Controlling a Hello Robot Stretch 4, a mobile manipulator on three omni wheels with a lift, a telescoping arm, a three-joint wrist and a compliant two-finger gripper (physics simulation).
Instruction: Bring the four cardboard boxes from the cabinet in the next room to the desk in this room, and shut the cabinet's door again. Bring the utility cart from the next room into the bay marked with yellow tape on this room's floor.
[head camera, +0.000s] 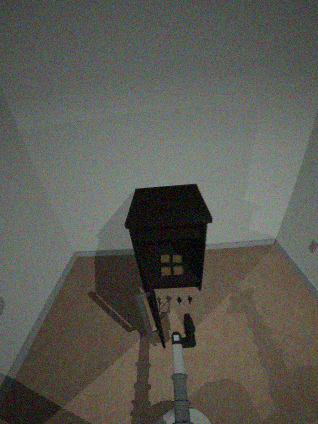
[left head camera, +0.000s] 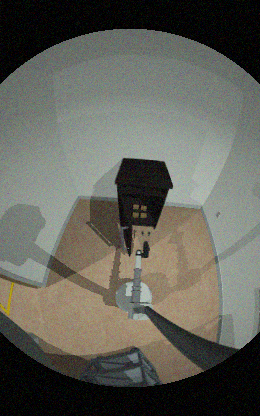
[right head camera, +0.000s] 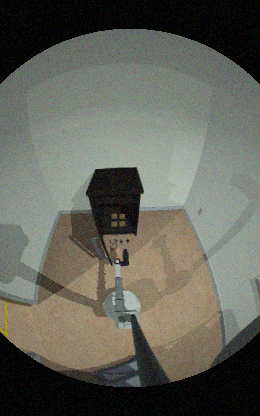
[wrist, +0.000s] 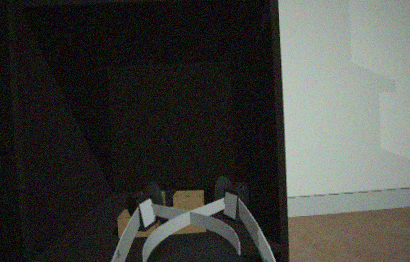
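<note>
The dark cabinet (head camera: 167, 206) (left head camera: 144, 172) (right head camera: 116, 181) stands against the far wall with its front open. Its door (head camera: 158, 322) (right head camera: 106, 250) is swung out on the left. Four cardboard boxes (head camera: 177, 259) (left head camera: 143, 207) (right head camera: 121, 217) (wrist: 189, 199) sit low inside, two over two in the head view; the wrist view shows them partly hidden behind the fingers. My gripper (head camera: 184, 300) (left head camera: 145, 233) (right head camera: 124, 241) (wrist: 188, 193) is open, in front of the cabinet opening, with no box between its fingertips. The desk does not show.
Yellow tape (left head camera: 10, 300) (right head camera: 6, 320) shows on the floor at the far left. A grey framed object (left head camera: 120, 369) (right head camera: 117, 374), unclear in kind, is at the bottom, behind my base (left head camera: 122, 295) (right head camera: 131, 302). Walls with grey skirting stand left and right of the cabinet.
</note>
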